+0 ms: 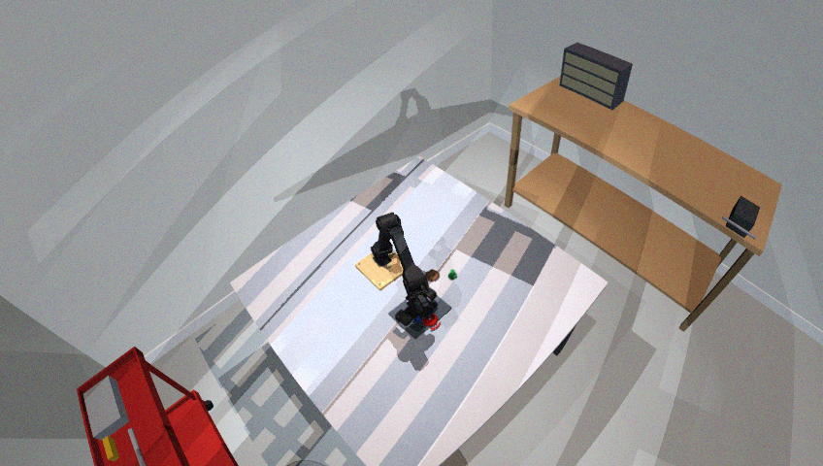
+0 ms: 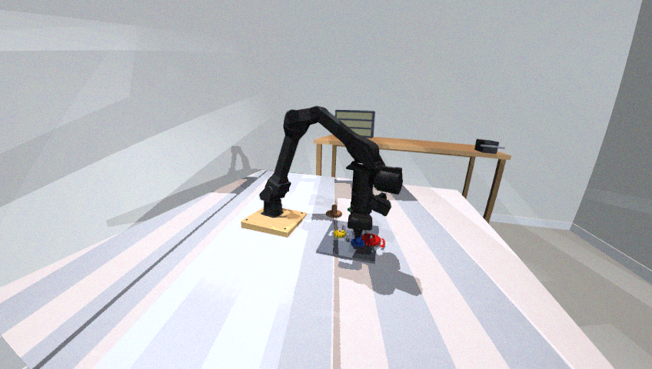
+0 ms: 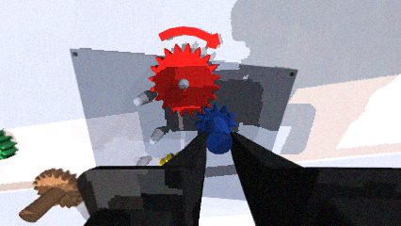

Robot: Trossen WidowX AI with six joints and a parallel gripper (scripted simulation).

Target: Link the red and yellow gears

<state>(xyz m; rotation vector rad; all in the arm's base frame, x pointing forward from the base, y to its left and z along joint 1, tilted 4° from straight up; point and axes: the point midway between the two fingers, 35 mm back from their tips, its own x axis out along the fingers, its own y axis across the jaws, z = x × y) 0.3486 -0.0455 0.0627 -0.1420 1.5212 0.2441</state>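
The blue gear lies 1 cm below my gripper tip. Round my gripper tip: red arrow 7 cm ahead, 4 cm to the left, 3 cm below; yellow gear 7 cm behind, 3 cm to the left, 2 cm below; red gear 4 cm to the left, 3 cm ahead, 2 cm below.
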